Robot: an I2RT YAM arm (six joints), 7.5 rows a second.
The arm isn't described. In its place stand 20 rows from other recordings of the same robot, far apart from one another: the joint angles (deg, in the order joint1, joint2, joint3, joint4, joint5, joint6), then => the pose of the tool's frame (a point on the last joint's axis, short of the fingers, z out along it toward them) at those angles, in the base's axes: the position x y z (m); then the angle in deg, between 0 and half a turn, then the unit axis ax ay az.
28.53, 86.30, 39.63, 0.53, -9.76, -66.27 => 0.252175, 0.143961, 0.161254, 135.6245, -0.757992, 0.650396, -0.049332
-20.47, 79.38, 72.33, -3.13, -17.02, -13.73 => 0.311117, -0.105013, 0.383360, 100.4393, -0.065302, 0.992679, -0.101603
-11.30, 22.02, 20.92, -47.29, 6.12, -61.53 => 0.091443, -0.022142, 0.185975, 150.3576, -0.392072, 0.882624, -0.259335
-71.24, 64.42, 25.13, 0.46, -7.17, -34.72 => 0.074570, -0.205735, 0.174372, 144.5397, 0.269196, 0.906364, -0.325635
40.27, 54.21, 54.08, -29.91, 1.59, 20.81 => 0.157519, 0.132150, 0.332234, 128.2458, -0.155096, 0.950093, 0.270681
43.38, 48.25, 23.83, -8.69, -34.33, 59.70 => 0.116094, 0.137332, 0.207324, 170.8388, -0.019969, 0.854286, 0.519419
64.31, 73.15, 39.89, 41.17, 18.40, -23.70 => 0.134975, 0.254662, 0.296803, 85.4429, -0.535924, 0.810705, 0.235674
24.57, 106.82, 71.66, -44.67, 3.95, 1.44 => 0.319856, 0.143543, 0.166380, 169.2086, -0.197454, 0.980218, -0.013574
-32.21, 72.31, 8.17, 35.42, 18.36, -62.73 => 0.159148, -0.113513, 0.118928, 152.3519, -0.149442, 0.865901, -0.477371
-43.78, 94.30, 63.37, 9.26, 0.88, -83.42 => 0.275891, -0.265142, 0.261829, 151.7547, -0.285103, 0.804154, -0.521587
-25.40, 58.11, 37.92, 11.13, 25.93, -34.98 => 0.206399, -0.115238, 0.292716, 125.1117, 0.093755, 0.846148, -0.524636
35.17, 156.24, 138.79, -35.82, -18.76, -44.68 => 0.465689, 0.342149, 0.117314, 142.3584, -0.676504, 0.723841, 0.135632
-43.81, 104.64, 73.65, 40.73, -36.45, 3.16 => 0.324082, -0.281582, 0.311581, 82.6410, 0.037331, 0.994704, -0.095761
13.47, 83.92, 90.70, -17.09, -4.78, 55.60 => 0.326016, 0.081140, 0.444927, 118.7794, 0.291393, 0.842912, 0.452316
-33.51, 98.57, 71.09, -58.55, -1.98, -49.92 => 0.260797, -0.171208, 0.205416, 175.7199, -0.143301, 0.989627, -0.010163
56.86, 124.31, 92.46, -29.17, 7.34, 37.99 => 0.256127, 0.383980, 0.157624, 155.2192, -0.145990, 0.978553, 0.145332
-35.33, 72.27, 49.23, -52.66, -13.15, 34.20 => 0.180401, -0.117945, 0.218990, 165.6659, 0.554682, 0.824316, 0.113274
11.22, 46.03, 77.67, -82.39, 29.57, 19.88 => 0.082113, -0.001622, 0.401824, 135.6677, 0.166533, 0.973610, -0.156047
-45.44, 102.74, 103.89, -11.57, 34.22, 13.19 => 0.283023, -0.315937, 0.417199, 116.6903, 0.615275, 0.643961, -0.454697
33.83, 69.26, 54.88, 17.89, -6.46, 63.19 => 0.236928, 0.163612, 0.364364, 126.1409, 0.149899, 0.753847, 0.639723
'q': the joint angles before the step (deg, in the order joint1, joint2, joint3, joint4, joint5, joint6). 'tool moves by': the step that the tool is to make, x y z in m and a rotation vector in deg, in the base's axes. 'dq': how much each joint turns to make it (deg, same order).
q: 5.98 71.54 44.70 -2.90 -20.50 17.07
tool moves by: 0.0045 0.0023 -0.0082 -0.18 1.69 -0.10
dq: 0.43 1.89 -0.03 0.32 0.45 0.29
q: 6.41 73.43 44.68 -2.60 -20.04 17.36
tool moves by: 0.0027 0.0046 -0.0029 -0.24 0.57 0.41
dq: 0.93 1.08 0.29 0.24 0.53 0.13
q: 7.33 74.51 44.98 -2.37 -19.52 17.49
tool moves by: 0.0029 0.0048 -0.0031 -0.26 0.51 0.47
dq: 0.93 1.17 0.31 0.35 0.49 0.09
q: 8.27 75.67 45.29 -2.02 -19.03 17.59
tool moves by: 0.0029 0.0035 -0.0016 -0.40 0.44 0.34
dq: 0.65 1.01 0.58 -0.10 0.44 -0.12
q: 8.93 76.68 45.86 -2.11 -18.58 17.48
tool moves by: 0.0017 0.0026 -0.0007 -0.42 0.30 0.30
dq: 0.49 0.62 0.47 -0.28 0.36 -0.21
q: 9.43 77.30 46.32 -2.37 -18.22 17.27
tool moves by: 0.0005 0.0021 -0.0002 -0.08 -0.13 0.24
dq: 0.41 0.21 0.07 0.26 0.20 0.01
